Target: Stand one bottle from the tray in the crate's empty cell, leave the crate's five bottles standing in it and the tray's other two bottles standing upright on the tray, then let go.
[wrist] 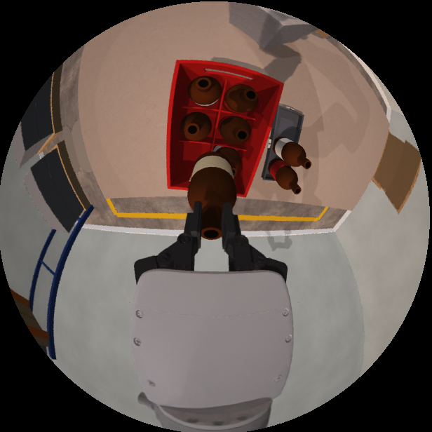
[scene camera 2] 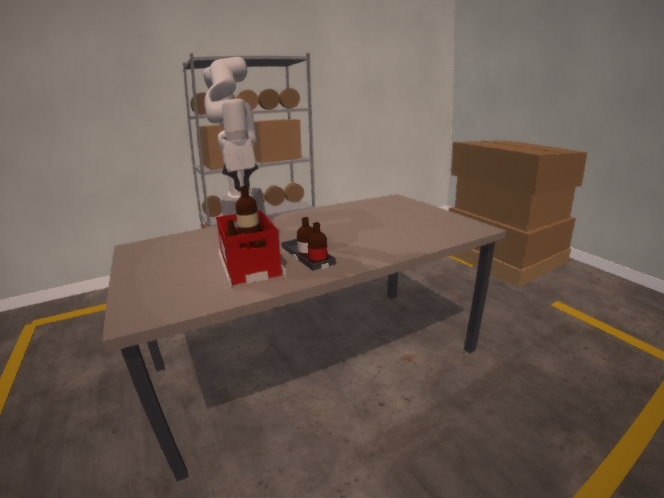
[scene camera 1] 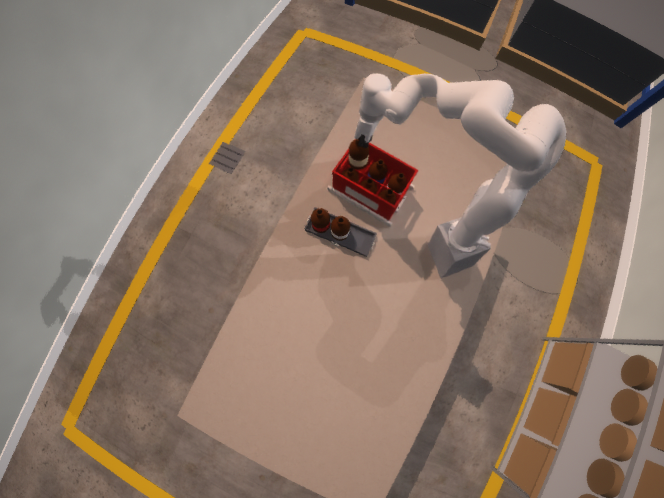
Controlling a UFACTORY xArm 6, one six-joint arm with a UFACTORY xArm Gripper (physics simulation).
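Pixels of known places: gripper, fingertip midpoint: [scene camera 2: 242, 190] [scene camera 1: 365, 142]; arm's base, link origin: [scene camera 2: 240, 193] [scene camera 1: 464, 236].
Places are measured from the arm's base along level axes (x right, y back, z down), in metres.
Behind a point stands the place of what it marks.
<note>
My gripper [scene camera 1: 364, 139] {x 0.124, y -0.459, z -0.117 m} [scene camera 2: 244, 186] {x 0.124, y -0.459, z -0.117 m} [wrist: 211, 211] is shut on the neck of a brown bottle with a cream label [scene camera 1: 358, 152] {x 0.095, y -0.469, z -0.087 m} [scene camera 2: 246, 206] {x 0.132, y -0.511, z -0.071 m} [wrist: 212, 189]. The bottle is upright over the end of the red crate [scene camera 1: 387, 210] {x 0.002, y -0.295, z 0.077 m} [scene camera 2: 254, 262] {x 0.131, y -0.530, z 0.126 m} [wrist: 170, 140] where the empty cell is, higher than the crate's bottles. Its base is hidden. Several crate bottles [scene camera 1: 378, 169] {x 0.144, y -0.391, z 0.068 m} [wrist: 204, 92] stand in their cells; one is partly hidden behind the held bottle in the wrist view. On the dark tray [scene camera 1: 360, 241] {x -0.124, y -0.345, z 0.190 m} [wrist: 289, 120], a white-label bottle [scene camera 1: 340, 227] {x -0.137, y -0.431, z 0.072 m} [scene camera 2: 304, 237] {x -0.099, y -0.466, z 0.102 m} and a red-label bottle [scene camera 1: 320, 219] {x -0.140, y -0.512, z 0.072 m} [scene camera 2: 317, 243] {x -0.108, y -0.554, z 0.101 m} stand upright.
The crate and tray stand side by side on the table [scene camera 1: 278, 343] {x -0.631, y -0.471, z 0.196 m} [scene camera 2: 160, 268] {x 0.441, y -0.213, z 0.195 m}. The arm's base [scene camera 1: 455, 251] {x -0.069, y -0.015, z -0.007 m} stands behind them. A metal shelf rack [scene camera 2: 309, 134] and stacked cartons [scene camera 2: 498, 187] stand beyond the table.
</note>
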